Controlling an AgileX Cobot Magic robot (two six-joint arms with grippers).
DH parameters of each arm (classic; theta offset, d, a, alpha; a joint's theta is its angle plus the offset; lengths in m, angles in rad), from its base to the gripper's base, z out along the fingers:
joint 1: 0 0.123 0 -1.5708
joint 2: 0.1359 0 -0.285 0
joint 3: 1.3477 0 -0.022 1.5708
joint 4: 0 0.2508 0 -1.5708
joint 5: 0 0 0.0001 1.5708
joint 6: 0 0.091 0 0
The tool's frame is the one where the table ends.
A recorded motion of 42 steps. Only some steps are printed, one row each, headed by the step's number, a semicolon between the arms.
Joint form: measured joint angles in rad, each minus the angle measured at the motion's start. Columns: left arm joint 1, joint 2, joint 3, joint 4, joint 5, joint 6; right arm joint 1, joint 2, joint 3, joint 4, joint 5, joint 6.
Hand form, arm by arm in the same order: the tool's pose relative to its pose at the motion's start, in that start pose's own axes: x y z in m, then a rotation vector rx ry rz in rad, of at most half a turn. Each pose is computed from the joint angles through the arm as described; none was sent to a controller.
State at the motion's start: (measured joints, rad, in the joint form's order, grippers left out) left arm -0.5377 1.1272 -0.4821 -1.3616 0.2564 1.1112; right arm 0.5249 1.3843 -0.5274 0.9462 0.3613 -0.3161
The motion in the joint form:
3: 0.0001 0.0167 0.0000 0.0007 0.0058 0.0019; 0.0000 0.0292 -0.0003 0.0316 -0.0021 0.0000
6: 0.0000 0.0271 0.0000 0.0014 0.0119 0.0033; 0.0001 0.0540 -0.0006 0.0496 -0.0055 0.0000
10: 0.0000 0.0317 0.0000 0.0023 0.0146 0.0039; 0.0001 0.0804 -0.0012 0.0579 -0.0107 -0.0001
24: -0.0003 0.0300 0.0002 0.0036 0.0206 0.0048; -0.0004 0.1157 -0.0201 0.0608 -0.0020 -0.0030
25: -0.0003 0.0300 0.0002 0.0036 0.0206 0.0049; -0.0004 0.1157 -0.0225 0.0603 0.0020 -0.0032
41: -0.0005 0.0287 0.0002 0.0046 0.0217 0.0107; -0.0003 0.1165 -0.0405 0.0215 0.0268 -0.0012
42: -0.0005 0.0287 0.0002 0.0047 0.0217 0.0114; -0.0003 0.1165 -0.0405 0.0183 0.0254 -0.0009
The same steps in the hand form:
3: 0.0019 0.0008 0.0033 0.0012 0.0184 -0.0017; 0.0004 -0.0020 0.0061 0.0060 0.0171 0.0379
6: 0.0032 0.0011 0.0054 0.0043 0.0310 -0.0022; 0.0009 -0.0040 0.0113 0.0150 0.0309 0.0618
10: 0.0037 0.0013 0.0063 0.0055 0.0368 -0.0020; 0.0013 -0.0066 0.0168 0.0287 0.0450 0.0769
24: 0.0039 0.0006 0.0060 0.0114 0.0384 0.0007; -0.0013 -0.0064 0.0232 0.0341 0.0652 0.0821
25: 0.0039 0.0006 0.0060 0.0114 0.0384 0.0008; -0.0016 -0.0058 0.0231 0.0315 0.0672 0.0808
41: 0.0039 0.0004 0.0057 0.0128 0.0379 0.0080; -0.0038 -0.0027 0.0222 0.0256 0.0825 0.0418
42: 0.0039 0.0004 0.0057 0.0128 0.0380 0.0088; -0.0039 -0.0028 0.0222 0.0271 0.0816 0.0390

